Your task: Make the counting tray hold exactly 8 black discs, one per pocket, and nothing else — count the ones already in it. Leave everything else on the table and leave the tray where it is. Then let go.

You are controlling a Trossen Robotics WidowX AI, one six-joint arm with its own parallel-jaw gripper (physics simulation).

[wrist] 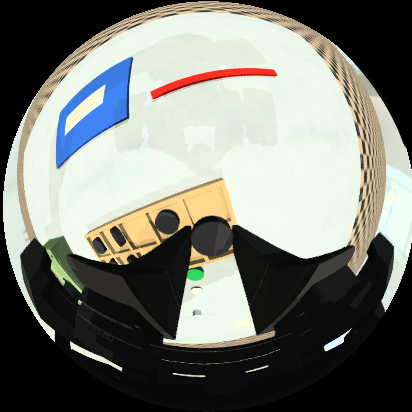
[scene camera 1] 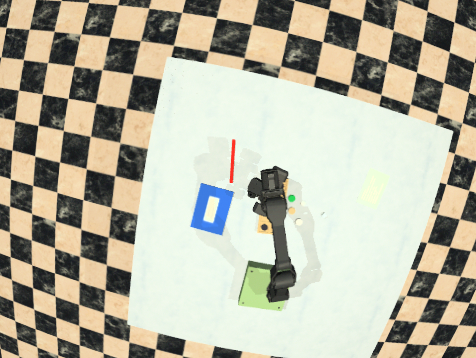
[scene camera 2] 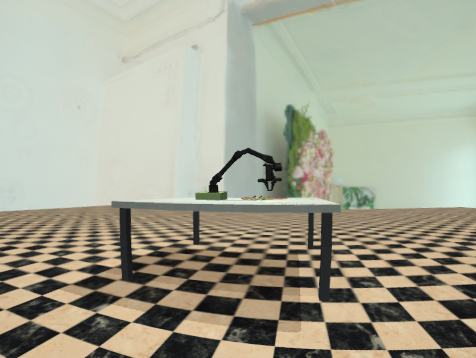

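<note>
The tan counting tray [scene camera 1: 269,230] [wrist: 206,200] lies below my gripper, which partly hides it. In the wrist view, black discs [wrist: 167,221] [wrist: 117,236] [wrist: 100,245] sit in separate pockets of its far row. Two more black discs [wrist: 113,261] [wrist: 131,259] show partly in the near row. The far row's rightmost pocket and the one left of its nearest disc are empty. My gripper [scene camera 2: 270,189] [wrist: 211,230] is shut on a black disc [wrist: 212,242], held above the tray's right end. This disc and the fingers hide several near-row pockets.
A green disc [scene camera 1: 291,198] [wrist: 195,274], a tan disc [scene camera 1: 291,211] and a whitish disc [scene camera 1: 299,221] lie beside the tray. A blue plate [scene camera 1: 225,210] [wrist: 117,102], red bar [scene camera 1: 232,161] [wrist: 215,75] and pale yellow pad [scene camera 1: 374,188] lie farther off. The arm stands on a green block [scene camera 1: 255,285] [scene camera 2: 202,195].
</note>
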